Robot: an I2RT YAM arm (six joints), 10 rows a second.
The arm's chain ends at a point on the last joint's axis. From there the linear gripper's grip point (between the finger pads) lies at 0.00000 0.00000 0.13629 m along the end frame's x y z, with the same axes.
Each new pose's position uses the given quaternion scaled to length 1; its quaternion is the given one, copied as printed.
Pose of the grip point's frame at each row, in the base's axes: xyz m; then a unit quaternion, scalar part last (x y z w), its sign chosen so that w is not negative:
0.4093 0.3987 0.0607 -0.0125 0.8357 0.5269 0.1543
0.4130 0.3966 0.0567 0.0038 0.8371 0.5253 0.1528
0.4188 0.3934 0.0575 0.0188 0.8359 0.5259 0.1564
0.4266 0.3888 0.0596 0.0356 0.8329 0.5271 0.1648
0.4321 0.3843 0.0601 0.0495 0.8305 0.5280 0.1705
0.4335 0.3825 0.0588 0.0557 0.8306 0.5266 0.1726
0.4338 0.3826 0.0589 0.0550 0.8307 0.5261 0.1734
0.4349 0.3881 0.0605 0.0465 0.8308 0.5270 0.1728
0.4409 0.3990 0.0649 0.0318 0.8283 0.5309 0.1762
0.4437 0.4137 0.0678 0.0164 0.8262 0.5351 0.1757
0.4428 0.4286 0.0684 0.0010 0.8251 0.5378 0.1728
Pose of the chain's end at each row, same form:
0.3759 0.2781 0.1148 -0.0125 0.8357 0.5269 0.1543
0.3776 0.2769 0.1114 0.0038 0.8371 0.5253 0.1528
0.3805 0.2744 0.1117 0.0188 0.8359 0.5259 0.1564
0.3841 0.2707 0.1128 0.0356 0.8329 0.5271 0.1648
0.3864 0.2671 0.1125 0.0495 0.8305 0.5280 0.1705
0.3864 0.2659 0.1114 0.0557 0.8306 0.5266 0.1726
0.3866 0.2661 0.1115 0.0550 0.8307 0.5261 0.1734
0.3891 0.2709 0.1129 0.0465 0.8308 0.5270 0.1728
0.3965 0.2807 0.1159 0.0318 0.8283 0.5309 0.1762
0.4017 0.2940 0.1176 0.0164 0.8262 0.5351 0.1757
0.4038 0.3077 0.1177 0.0010 0.8251 0.5378 0.1728

